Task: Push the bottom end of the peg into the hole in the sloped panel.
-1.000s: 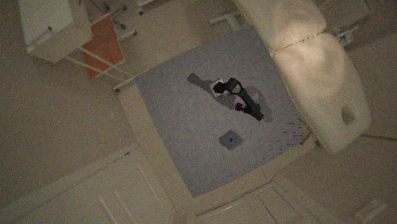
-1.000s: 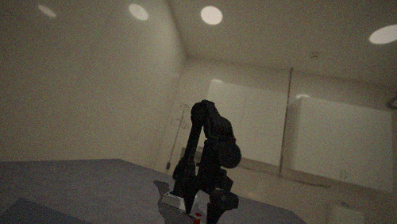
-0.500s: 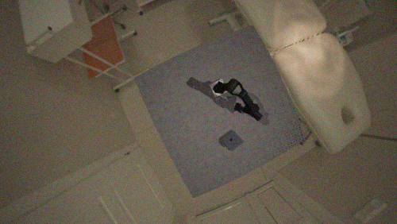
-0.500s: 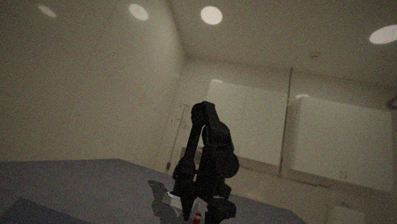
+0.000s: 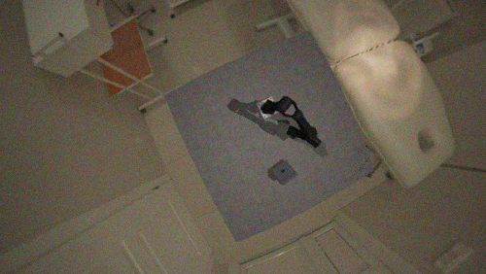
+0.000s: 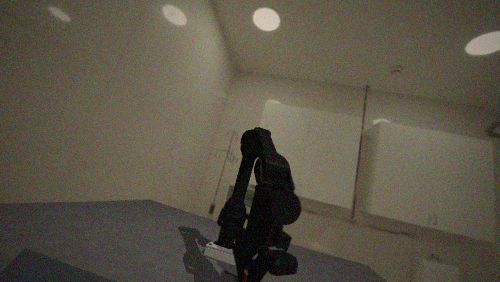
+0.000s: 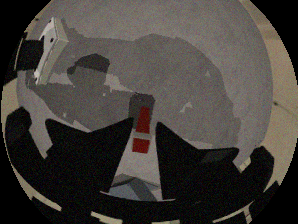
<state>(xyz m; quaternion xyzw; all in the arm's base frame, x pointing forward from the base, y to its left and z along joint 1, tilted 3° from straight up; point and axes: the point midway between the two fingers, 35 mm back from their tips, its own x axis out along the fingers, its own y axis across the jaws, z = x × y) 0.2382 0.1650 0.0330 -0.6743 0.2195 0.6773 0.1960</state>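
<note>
Right now my gripper tip is 23 cm short of the grey sloped panel and 17 cm to the left of it. Round my gripper tip: red peg: 2 cm above.
</note>
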